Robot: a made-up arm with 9 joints. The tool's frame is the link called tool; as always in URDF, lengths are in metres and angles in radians. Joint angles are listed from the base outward. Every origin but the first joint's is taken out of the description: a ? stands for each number. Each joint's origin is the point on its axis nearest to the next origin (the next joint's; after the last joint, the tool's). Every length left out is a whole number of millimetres.
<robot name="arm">
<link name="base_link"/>
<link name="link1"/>
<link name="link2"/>
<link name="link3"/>
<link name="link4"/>
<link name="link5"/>
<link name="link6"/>
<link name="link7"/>
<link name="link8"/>
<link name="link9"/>
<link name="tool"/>
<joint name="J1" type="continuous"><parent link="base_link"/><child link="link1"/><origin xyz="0.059 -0.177 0.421" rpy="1.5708 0 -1.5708"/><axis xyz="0 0 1"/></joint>
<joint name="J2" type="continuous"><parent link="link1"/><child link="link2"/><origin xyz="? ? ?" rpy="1.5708 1.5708 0"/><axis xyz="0 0 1"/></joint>
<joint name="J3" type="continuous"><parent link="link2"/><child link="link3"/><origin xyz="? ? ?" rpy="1.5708 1.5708 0"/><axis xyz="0 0 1"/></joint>
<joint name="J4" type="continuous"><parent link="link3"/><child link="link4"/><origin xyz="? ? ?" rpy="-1.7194 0.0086 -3.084"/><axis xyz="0 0 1"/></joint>
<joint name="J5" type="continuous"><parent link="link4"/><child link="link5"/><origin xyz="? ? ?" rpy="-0.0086 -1.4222 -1.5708"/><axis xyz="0 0 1"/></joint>
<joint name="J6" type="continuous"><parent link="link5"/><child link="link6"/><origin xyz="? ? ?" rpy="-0.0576 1.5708 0"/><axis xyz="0 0 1"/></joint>
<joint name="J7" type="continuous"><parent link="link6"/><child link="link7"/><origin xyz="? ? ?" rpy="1.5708 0 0"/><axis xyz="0 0 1"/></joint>
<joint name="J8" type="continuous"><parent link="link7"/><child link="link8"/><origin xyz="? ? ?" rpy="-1.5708 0 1.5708"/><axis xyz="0 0 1"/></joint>
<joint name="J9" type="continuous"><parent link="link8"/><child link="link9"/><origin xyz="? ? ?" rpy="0.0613 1.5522 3.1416"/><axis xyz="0 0 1"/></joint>
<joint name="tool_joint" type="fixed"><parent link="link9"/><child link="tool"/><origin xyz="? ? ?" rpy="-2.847 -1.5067 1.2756"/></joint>
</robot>
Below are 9 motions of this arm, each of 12 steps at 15 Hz.
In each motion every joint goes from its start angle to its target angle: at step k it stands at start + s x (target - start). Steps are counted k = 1, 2, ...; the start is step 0. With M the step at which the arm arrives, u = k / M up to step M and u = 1 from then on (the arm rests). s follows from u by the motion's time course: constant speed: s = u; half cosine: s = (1 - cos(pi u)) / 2; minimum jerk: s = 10 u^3 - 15 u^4 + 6 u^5.
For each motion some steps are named. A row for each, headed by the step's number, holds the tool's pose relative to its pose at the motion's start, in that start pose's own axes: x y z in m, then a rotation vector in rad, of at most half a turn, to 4 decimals.
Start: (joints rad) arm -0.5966 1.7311 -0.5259 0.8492 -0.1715 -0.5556 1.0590 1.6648 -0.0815
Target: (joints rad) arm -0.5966 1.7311 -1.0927 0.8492 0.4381 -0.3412 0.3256 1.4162 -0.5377
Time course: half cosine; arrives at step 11
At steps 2, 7, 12:
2: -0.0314 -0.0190 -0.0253 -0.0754 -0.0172 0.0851
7: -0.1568 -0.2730 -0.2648 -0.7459 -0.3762 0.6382
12: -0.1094 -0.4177 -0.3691 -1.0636 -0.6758 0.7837

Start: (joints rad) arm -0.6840 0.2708 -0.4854 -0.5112 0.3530 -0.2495 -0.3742 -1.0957 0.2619
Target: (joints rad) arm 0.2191 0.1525 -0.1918 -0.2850 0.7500 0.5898 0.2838 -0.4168 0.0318
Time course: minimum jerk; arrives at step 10
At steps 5, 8, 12:
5: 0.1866 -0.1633 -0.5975 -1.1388 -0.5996 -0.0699
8: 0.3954 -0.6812 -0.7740 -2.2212 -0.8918 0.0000
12: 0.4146 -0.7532 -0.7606 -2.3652 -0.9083 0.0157

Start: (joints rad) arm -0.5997 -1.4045 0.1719 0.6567 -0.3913 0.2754 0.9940 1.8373 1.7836
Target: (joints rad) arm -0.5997 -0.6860 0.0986 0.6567 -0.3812 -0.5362 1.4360 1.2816 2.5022
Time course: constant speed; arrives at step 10
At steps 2, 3, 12:
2: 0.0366 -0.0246 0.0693 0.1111 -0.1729 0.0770
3: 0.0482 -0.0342 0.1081 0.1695 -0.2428 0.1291
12: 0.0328 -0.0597 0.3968 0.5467 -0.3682 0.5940

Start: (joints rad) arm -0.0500 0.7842 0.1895 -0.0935 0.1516 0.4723 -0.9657 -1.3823 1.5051
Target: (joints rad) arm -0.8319 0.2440 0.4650 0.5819 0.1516 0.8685 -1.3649 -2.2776 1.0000
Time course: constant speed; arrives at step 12
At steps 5, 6, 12:
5: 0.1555 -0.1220 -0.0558 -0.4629 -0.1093 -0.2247
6: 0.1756 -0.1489 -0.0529 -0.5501 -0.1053 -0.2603
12: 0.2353 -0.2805 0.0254 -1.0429 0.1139 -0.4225

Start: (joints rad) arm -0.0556 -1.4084 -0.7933 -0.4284 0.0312 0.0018 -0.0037 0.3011 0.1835
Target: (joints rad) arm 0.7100 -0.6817 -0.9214 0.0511 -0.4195 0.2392 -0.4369 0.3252 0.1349
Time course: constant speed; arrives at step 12
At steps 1, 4, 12:
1: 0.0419 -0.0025 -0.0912 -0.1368 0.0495 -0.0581
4: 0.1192 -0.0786 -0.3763 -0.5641 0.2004 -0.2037
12: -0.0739 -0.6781 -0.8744 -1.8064 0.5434 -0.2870

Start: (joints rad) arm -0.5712 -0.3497 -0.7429 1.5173 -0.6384 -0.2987 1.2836 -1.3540 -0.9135
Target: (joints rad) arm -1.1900 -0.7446 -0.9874 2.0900 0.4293 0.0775 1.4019 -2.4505 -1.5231
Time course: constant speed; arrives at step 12
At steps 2, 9, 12:
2: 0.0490 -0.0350 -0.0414 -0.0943 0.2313 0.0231
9: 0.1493 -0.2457 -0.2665 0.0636 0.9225 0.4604
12: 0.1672 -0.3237 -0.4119 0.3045 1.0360 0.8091

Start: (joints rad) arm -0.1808 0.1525 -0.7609 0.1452 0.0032 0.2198 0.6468 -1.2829 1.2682
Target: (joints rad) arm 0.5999 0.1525 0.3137 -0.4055 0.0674 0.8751 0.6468 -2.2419 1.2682
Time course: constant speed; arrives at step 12
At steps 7, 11, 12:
7: 0.3482 -0.1781 -0.2794 -0.4812 0.2320 -1.1426
11: 0.4611 -0.4333 -0.3238 -0.6386 0.2401 -1.8833
12: 0.4693 -0.4993 -0.3174 -0.6578 0.2327 -2.0754

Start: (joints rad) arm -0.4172 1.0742 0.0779 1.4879 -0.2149 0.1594 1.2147 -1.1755 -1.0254
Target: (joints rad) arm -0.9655 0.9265 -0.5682 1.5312 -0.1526 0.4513 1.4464 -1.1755 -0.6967
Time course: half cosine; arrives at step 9
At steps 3, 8, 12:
3: 0.0078 -0.0334 0.0217 0.0579 0.0310 -0.0277
8: -0.0213 -0.1347 0.0841 0.2768 0.0346 -0.0578
12: -0.0241 -0.1389 0.0865 0.2871 0.0321 -0.0566

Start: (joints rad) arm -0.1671 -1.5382 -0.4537 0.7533 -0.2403 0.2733 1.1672 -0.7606 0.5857
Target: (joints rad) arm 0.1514 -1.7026 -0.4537 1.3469 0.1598 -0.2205 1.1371 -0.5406 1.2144
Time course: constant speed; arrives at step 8
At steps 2, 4, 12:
2: 0.0368 -0.0011 -0.0459 0.0606 -0.1002 0.0144
4: 0.0555 -0.0124 -0.1057 0.1014 -0.1893 0.0720
12: 0.0467 -0.0798 -0.2471 0.1430 -0.2805 0.3036

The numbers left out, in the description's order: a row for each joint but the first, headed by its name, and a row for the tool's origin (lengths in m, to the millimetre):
J2: 0.187 0.144 0
J3: 0.12 -0.141 0
J4: 0.029 0.162 0
J5: -0.158 -0.362 0
J6: 0.121 0.12 0
J7: 0.032 0.014 0
J8: 0.122 -0.072 0
J9: 0.075 -0.172 0
tool: 0.177 -0.003 0

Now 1 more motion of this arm.
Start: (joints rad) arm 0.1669 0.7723 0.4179 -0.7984 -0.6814 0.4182 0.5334 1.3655 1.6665
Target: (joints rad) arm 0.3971 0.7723 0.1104 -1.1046 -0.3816 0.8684 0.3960 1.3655 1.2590
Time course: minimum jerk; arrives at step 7
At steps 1, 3, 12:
1: -0.0083 -0.0004 -0.0046 -0.0162 0.0177 0.0081
3: -0.1387 -0.0204 -0.0598 -0.2628 0.2653 0.1513
12: -0.3795 -0.1212 -0.0830 -0.7214 0.6314 0.5244

